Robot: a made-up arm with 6 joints.
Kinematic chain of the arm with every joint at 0, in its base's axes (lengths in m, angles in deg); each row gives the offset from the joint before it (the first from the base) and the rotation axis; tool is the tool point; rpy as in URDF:
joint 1: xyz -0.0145 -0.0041 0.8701 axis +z
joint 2: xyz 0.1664 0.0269 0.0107 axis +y
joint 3: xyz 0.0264 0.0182 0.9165 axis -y
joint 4: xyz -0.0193 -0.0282 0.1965 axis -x
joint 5: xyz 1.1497 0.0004 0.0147 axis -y
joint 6: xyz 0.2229 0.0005 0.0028 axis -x
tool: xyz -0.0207 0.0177 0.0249 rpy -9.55 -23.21 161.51
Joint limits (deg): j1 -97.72..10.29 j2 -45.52..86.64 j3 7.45..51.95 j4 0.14..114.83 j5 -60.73..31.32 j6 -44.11..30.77
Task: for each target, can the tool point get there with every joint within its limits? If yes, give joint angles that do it. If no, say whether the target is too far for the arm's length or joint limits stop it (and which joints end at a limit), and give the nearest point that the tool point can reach.
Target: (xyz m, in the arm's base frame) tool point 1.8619 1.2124 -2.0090
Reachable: no: too far | nearest point 1.4879 0.3826 -0.3444 | short by 1.897 m
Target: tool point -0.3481 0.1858 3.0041
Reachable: yes | joints -16.23 -33.04 47.79 41.35 17.30 -32.82
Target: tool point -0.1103 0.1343 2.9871
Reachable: yes | joints -63.57 -32.78 44.65 47.12 -31.17 -25.44
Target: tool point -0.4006 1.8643 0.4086
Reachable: no: joint limits stop it (at a limit: joint 1, joint 2, joint 3, joint 4, joint 5) | nearest point 1.3857 0.4007 -0.3311 | short by 2.425 m
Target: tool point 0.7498 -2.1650 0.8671
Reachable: yes | joints -69.35 66.64 44.65 73.25 -31.56 21.63
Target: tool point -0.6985 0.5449 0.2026
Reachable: no: joint limits stop it (at a limit: joint 1, joint 2, joint 3, joint 5, joint 6) | nearest point -0.2414 -1.3525 -0.3026 | short by 2.016 m
